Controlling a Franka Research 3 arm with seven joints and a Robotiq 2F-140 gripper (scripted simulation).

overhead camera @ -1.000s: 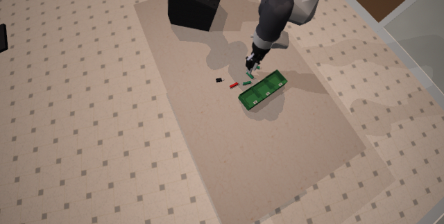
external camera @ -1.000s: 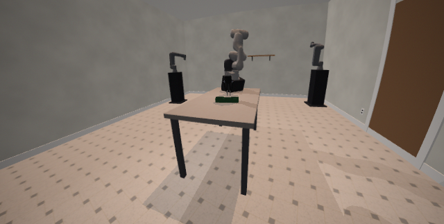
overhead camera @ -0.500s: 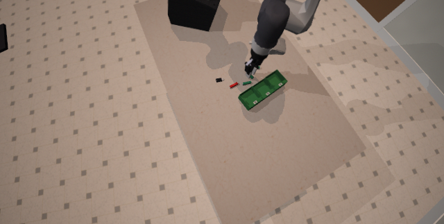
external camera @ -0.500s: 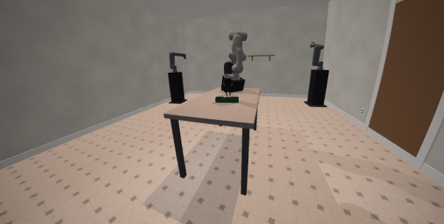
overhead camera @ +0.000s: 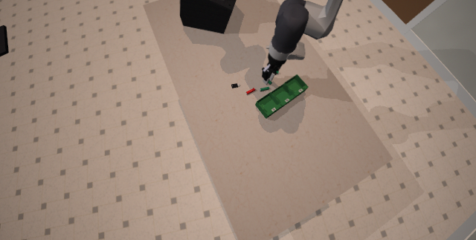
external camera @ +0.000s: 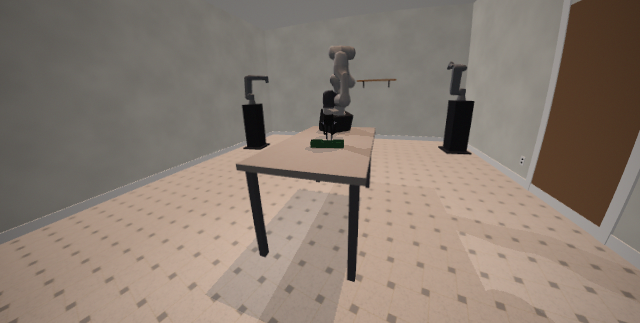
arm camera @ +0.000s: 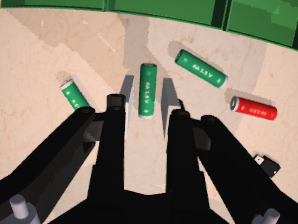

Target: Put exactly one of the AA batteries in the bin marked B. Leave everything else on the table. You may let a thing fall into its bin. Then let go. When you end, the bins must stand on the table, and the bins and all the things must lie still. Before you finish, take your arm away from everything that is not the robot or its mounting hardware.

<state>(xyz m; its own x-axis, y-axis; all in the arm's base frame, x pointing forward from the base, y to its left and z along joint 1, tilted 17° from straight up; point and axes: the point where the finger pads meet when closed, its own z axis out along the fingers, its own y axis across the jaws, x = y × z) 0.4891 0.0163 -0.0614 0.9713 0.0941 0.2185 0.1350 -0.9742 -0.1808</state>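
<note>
Right now my hand is 110 mm short of the green bin and 10 mm above it. From my hand the other things lie so: green AA battery 30 mm below; black part 60 mm behind, 150 mm to the right, 30 mm below; red cell 10 mm ahead, 100 mm to the right, 30 mm below.
</note>
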